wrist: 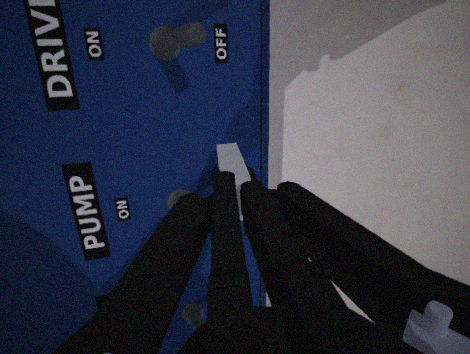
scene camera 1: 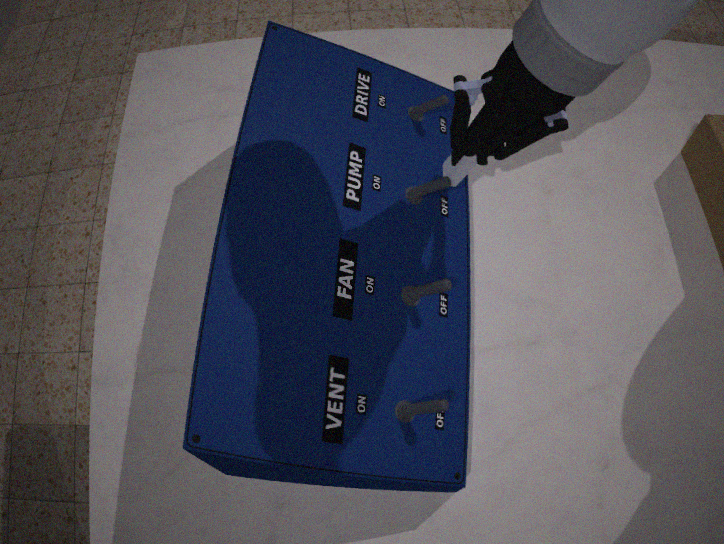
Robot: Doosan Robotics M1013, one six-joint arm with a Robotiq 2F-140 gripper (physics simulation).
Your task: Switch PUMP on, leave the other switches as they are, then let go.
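Places are measured from the arm's base along level axes (x ahead, y left, z up), in metres.
Pixels of known places: gripper, between the fingertips: (wrist: 227, 160) (scene camera 1: 448, 175).
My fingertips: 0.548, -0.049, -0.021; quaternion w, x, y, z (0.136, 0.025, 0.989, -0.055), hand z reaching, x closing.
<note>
Behind a point stands the place of what it marks, as x, y, z.
The blue switch panel (scene camera 1: 292, 93) {0.724, -0.114, 0.052} (wrist: 130, 120) {0.612, -0.089, -0.002} has four grey levers. The PUMP lever (scene camera 1: 429, 190) {0.577, -0.012, 0.005} leans toward its OFF label; in the wrist view the round base of the PUMP lever (wrist: 177, 198) {0.590, -0.024, -0.008} shows and the fingers hide the rest. The DRIVE lever (scene camera 1: 429, 108) {0.566, -0.131, 0.004} (wrist: 177, 41) {0.562, -0.133, 0.012}, FAN lever (scene camera 1: 427, 291) {0.588, 0.107, 0.007} and VENT lever (scene camera 1: 423, 407) {0.598, 0.223, 0.009} also lean toward OFF. My gripper (scene camera 1: 456, 168) {0.548, -0.050, -0.021} (wrist: 227, 160) {0.548, -0.050, -0.021} is shut and empty. Its pale fingertips are at the panel's right edge, close to the free end of the PUMP lever, on its OFF side. I cannot tell whether they touch it.
The panel stands on a pale table (scene camera 1: 556, 280) {0.407, 0.045, -0.108} (wrist: 360, 135) {0.428, -0.043, -0.108}. The DRIVE lever is above the fingertips in the scene view, and the FAN lever is below them. A brown box (scene camera 1: 708, 169) {0.142, -0.103, -0.059} stands at the right edge of the scene view. The arm's shadow crosses the panel.
</note>
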